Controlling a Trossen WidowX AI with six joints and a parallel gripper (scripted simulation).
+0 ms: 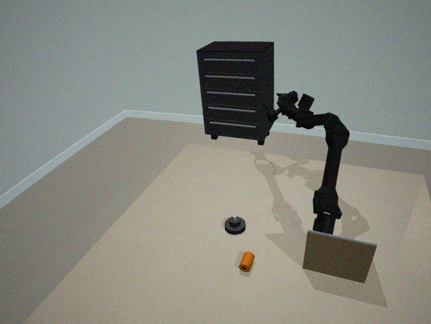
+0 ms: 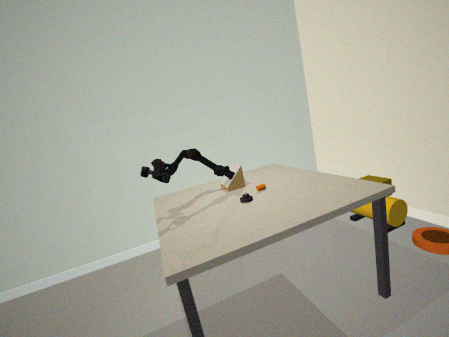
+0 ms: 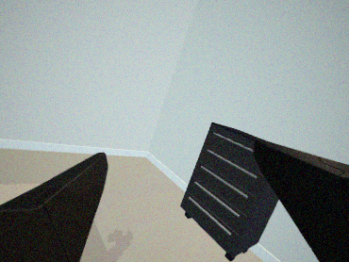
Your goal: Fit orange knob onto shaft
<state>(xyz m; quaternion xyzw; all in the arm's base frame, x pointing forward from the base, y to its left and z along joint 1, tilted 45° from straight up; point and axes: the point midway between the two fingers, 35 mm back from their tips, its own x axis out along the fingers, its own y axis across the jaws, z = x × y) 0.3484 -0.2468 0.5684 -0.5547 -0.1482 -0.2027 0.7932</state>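
My gripper tip is now 160 mm past the orange knob, 720 mm to the right of it and 310 mm above it. Also, from my gripper tip: dark round pedestal (40 mm behind, 570 mm to the left, 300 mm below).
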